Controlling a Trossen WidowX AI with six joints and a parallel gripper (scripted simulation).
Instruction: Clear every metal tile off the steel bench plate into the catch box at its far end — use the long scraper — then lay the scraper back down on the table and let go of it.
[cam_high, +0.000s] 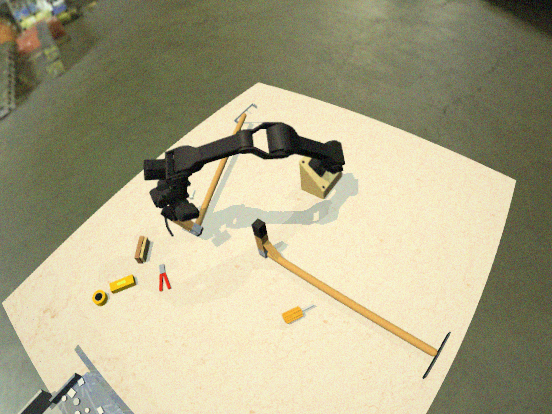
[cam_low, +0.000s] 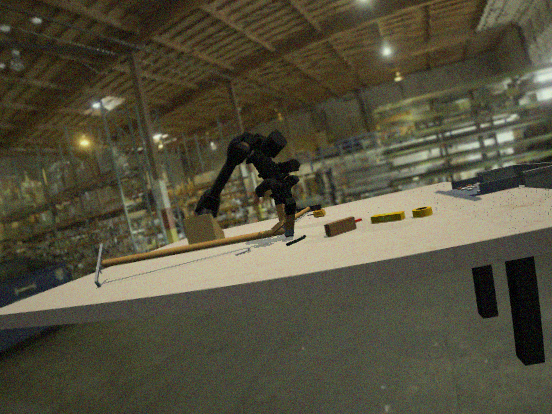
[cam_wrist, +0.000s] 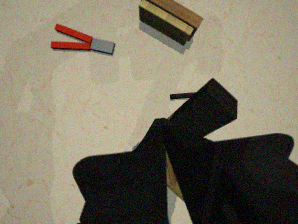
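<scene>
My gripper tip is now 450 mm to the right of the screwdriver, 70 mm above it and 60 mm short of it. Round my gripper tip: yellow tape roll: 340 mm ahead, 100 mm to the right, 80 mm below; then yellow level: 250 mm ahead, 70 mm to the right, 70 mm below; then wooden block: 120 mm ahead, 90 mm to the right, 70 mm below.
</scene>
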